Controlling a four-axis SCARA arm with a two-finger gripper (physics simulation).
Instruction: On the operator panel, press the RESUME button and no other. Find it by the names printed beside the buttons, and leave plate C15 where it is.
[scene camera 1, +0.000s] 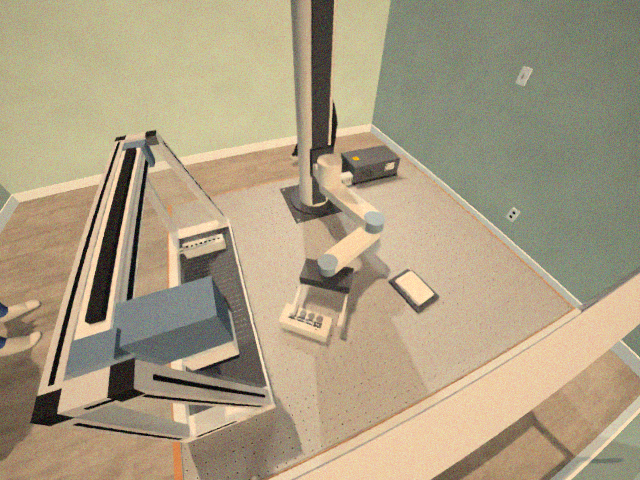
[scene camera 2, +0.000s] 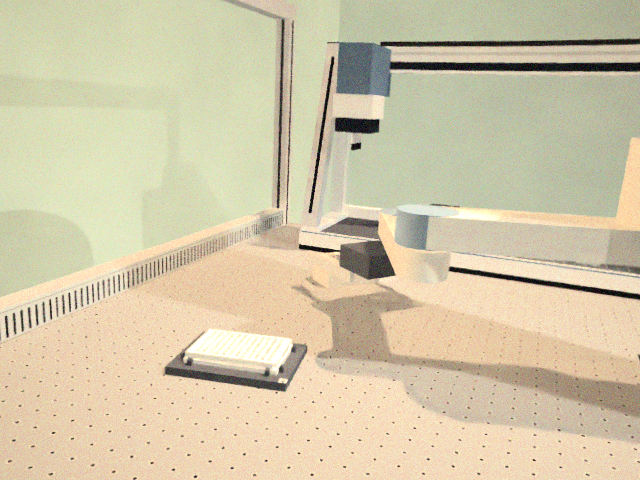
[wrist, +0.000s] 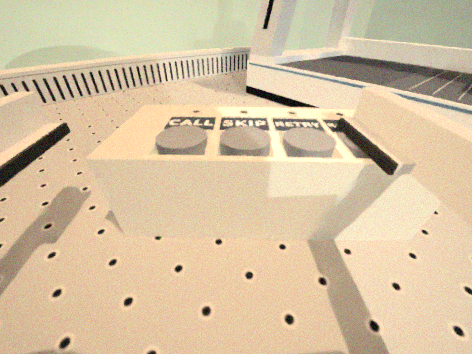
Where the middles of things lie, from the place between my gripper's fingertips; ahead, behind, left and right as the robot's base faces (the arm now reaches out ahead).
Right now my hand is 2 cm to the right of the call button (wrist: 180, 140) and 1 cm above it. From my hand the other things lie so: retry button (wrist: 298, 142) 4 cm behind, 3 cm to the right, 1 cm below; operator panel (scene camera 1: 302, 325) 2 cm behind, 3 cm to the right, 4 cm below; skip button (wrist: 238, 141) 2 cm behind, 1 cm to the right, 1 cm below.
